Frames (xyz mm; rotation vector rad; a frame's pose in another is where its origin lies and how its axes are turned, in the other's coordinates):
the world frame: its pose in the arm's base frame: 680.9 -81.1 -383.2 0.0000 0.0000 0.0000
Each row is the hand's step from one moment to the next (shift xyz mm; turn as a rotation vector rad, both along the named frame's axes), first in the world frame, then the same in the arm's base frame.
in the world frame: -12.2 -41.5 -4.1 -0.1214 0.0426 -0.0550
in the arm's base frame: -12.2 -41.5 -4.1 -0.1214 0.0426 -0.0550
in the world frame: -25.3 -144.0 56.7 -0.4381 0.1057 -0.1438
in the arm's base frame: -25.3 -144.0 56.7 -0.4381 0.1057 -0.1438
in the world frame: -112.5 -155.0 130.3 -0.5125 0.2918 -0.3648
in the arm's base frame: -112.5 -155.0 130.3 -0.5125 0.2918 -0.3648
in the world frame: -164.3 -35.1 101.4 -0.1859 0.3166 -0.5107
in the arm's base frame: -164.3 -35.1 101.4 -0.1859 0.3166 -0.5107
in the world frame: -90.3 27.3 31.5 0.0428 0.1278 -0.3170
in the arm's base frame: -90.3 27.3 31.5 0.0428 0.1278 -0.3170
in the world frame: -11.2 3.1 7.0 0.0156 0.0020 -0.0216
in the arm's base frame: -11.2 3.1 7.0 0.0156 0.0020 -0.0216
